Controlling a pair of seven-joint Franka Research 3 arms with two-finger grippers.
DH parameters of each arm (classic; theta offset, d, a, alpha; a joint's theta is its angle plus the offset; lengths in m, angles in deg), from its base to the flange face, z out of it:
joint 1: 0 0.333 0 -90
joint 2: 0 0 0 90
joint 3: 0 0.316 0.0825 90
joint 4: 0 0 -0.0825 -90
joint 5: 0 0.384 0 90
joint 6: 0 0 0.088 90
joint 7: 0 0.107 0 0
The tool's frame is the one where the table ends.
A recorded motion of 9 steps. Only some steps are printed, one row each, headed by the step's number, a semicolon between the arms.
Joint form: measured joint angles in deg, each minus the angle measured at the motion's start. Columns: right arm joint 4, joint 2, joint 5, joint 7, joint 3, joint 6, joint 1; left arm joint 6, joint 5, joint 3, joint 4, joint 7, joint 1, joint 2.
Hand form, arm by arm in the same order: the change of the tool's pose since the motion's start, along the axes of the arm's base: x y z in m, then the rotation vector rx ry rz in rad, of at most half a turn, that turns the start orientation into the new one. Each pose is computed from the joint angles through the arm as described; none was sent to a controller.
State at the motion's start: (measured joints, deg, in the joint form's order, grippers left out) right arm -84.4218 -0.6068 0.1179 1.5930 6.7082 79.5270 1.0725; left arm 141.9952 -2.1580 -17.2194 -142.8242 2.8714 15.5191 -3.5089
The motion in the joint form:
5: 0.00 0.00 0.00 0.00 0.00 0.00 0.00; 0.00 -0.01 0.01 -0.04 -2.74 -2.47 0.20
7: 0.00 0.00 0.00 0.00 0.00 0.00 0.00; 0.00 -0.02 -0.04 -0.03 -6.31 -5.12 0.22
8: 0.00 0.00 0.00 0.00 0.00 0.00 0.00; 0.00 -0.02 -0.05 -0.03 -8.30 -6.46 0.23
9: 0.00 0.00 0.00 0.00 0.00 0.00 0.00; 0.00 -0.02 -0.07 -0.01 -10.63 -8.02 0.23
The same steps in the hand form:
5: 0.0000 0.0000 0.0000 0.0000 0.0000 0.0000; -0.0013 -0.0201 -0.0018 -0.0030 0.0045 0.0050
7: 0.0000 0.0000 0.0000 0.0000 0.0000 0.0000; -0.0033 -0.0421 -0.0019 -0.0056 0.0053 0.0202
8: 0.0000 0.0000 0.0000 0.0000 0.0000 0.0000; -0.0048 -0.0530 -0.0020 -0.0070 0.0058 0.0314
9: 0.0000 0.0000 0.0000 0.0000 0.0000 0.0000; -0.0067 -0.0658 -0.0019 -0.0086 0.0060 0.0444

